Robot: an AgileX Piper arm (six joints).
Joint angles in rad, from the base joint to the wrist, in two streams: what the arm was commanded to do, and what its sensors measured. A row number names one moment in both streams.
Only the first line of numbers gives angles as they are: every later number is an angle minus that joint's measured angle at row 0.
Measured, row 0:
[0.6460 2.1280 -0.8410 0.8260 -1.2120 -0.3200]
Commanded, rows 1 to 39:
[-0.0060 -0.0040 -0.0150 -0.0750 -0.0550 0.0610]
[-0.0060 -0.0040 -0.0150 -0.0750 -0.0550 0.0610]
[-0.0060 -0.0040 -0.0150 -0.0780 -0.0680 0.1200]
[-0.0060 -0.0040 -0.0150 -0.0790 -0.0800 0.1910]
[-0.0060 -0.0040 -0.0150 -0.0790 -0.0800 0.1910]
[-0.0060 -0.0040 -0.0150 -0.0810 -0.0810 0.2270]
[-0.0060 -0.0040 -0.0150 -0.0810 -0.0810 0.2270]
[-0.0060 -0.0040 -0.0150 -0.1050 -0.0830 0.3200]
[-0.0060 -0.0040 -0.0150 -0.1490 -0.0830 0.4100]
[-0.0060 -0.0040 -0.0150 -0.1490 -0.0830 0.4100]
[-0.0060 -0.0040 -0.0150 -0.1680 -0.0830 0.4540]
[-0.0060 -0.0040 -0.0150 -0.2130 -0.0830 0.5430]
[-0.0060 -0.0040 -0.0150 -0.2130 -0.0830 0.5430]
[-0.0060 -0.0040 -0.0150 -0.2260 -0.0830 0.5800]
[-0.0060 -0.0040 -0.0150 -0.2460 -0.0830 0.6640]
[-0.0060 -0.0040 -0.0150 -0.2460 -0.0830 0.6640]
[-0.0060 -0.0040 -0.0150 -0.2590 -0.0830 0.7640]
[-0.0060 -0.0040 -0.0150 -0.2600 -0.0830 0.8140]
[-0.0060 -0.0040 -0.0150 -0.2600 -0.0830 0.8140]
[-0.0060 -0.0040 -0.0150 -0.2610 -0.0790 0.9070]
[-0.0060 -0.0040 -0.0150 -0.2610 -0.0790 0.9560]
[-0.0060 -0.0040 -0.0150 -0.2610 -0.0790 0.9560]
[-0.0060 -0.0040 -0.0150 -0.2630 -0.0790 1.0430]
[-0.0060 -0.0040 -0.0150 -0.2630 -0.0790 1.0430]
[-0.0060 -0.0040 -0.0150 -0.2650 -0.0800 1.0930]
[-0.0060 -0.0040 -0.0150 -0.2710 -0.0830 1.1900]
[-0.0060 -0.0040 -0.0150 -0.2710 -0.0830 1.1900]
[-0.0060 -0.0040 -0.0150 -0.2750 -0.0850 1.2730]
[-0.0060 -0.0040 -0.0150 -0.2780 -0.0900 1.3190]
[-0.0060 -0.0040 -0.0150 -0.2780 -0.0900 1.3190]
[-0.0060 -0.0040 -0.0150 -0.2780 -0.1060 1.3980]
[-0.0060 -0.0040 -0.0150 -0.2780 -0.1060 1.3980]
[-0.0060 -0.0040 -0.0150 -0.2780 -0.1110 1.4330]
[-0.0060 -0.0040 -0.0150 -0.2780 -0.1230 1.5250]
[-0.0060 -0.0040 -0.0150 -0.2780 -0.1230 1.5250]
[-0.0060 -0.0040 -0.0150 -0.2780 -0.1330 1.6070]
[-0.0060 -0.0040 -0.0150 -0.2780 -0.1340 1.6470]
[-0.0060 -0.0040 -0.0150 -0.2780 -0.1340 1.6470]
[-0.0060 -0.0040 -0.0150 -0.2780 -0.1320 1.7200]
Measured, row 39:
[-0.0110 0.0020 0.0200 -0.0690 -0.0150 1.5980]
